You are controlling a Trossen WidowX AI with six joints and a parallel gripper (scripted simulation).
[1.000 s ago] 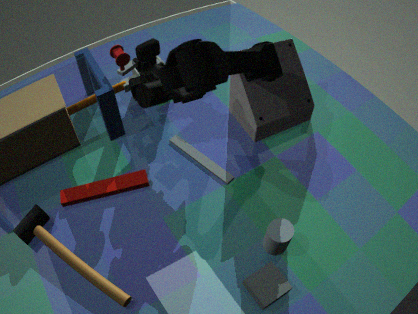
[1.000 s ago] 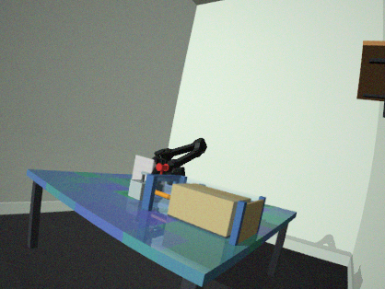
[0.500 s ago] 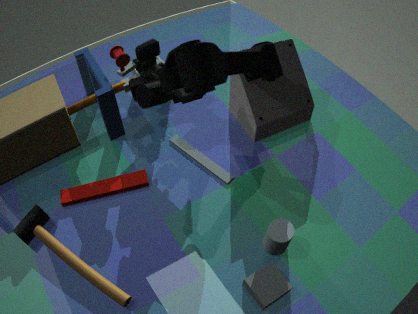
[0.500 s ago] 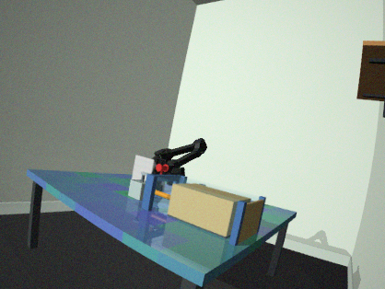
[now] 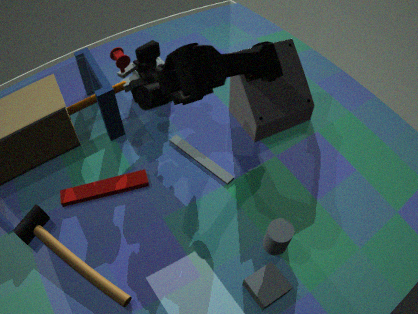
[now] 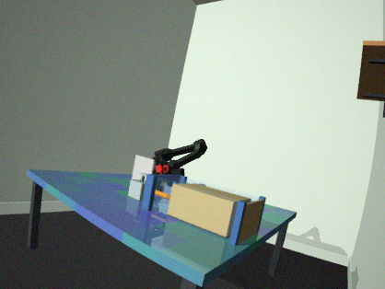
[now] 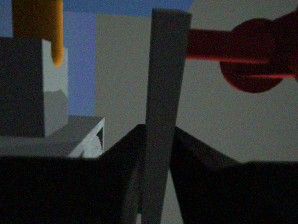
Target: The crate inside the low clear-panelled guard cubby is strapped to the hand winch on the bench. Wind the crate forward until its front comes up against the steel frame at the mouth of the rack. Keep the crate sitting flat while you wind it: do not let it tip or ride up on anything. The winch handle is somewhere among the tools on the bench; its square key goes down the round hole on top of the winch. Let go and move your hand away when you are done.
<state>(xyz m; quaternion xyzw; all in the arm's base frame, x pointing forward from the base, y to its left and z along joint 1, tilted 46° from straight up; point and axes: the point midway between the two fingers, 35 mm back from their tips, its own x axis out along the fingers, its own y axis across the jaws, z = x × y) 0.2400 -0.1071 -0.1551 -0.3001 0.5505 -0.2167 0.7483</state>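
Now: gripper tip 40 mm below the red knob, 40 mm short of it and 30 mm to the right of it. Also, from my gripper tip: grey flat bar: 300 mm to the left, 130 mm below, 50 mm behind; then crank handle: 10 mm to the left, 10 mm ahead, 10 mm above; then grey winch: 100 mm below, 60 mm behind, 20 mm to the right.
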